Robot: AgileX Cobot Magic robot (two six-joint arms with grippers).
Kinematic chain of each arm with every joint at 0, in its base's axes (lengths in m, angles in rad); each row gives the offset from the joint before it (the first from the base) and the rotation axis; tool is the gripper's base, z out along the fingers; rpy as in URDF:
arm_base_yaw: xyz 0 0 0.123 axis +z
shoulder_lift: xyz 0 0 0 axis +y
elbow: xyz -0.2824 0 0.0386 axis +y
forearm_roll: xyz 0.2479 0 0.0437 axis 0.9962 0 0.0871
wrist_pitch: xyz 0 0 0 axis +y
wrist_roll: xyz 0.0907 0 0.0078 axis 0.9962 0 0.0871
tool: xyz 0 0 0 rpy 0 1.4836 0
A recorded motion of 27 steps. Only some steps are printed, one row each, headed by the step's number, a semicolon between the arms.
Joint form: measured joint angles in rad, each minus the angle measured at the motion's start. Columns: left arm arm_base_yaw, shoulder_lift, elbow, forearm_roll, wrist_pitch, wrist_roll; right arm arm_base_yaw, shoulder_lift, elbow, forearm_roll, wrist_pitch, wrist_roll.
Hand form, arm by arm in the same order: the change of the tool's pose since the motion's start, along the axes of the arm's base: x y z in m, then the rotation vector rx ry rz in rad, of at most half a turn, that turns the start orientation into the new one. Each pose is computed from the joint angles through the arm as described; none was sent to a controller.
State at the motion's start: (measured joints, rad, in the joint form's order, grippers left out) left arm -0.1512 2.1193 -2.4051 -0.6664 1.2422 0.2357; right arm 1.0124 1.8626 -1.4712 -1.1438 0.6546 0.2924
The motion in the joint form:
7: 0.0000 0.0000 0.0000 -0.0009 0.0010 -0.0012; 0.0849 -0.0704 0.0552 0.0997 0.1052 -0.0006
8: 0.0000 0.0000 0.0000 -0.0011 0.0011 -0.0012; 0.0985 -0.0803 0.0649 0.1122 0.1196 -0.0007
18: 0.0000 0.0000 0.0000 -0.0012 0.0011 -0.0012; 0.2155 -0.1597 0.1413 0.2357 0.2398 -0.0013
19: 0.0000 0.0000 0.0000 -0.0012 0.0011 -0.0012; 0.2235 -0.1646 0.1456 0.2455 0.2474 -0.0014
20: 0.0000 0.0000 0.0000 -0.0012 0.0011 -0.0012; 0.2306 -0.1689 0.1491 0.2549 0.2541 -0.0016
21: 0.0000 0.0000 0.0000 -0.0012 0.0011 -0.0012; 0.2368 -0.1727 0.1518 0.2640 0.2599 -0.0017
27: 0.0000 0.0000 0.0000 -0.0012 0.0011 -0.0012; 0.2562 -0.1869 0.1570 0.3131 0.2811 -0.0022
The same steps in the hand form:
7: -0.0001 -0.0001 0.0000 -0.0011 0.0017 -0.0002; -0.0376 -0.0028 0.0059 0.0042 0.0752 -0.0334
8: -0.0001 -0.0001 0.0000 -0.0012 0.0018 -0.0003; -0.0435 -0.0033 0.0061 0.0015 0.0859 -0.0353
18: -0.0001 -0.0001 0.0000 -0.0013 0.0018 -0.0004; -0.0932 -0.0101 0.0056 -0.0250 0.1936 -0.0493
19: -0.0001 -0.0001 0.0000 -0.0013 0.0018 -0.0004; -0.0966 -0.0106 0.0055 -0.0265 0.2022 -0.0497
20: -0.0001 -0.0001 0.0000 -0.0013 0.0018 -0.0004; -0.0996 -0.0110 0.0054 -0.0276 0.2104 -0.0501
21: -0.0001 -0.0001 0.0000 -0.0013 0.0018 -0.0004; -0.1022 -0.0113 0.0055 -0.0278 0.2183 -0.0506
27: -0.0001 -0.0001 0.0000 -0.0013 0.0018 -0.0004; -0.1116 -0.0129 0.0061 -0.0198 0.2608 -0.0583

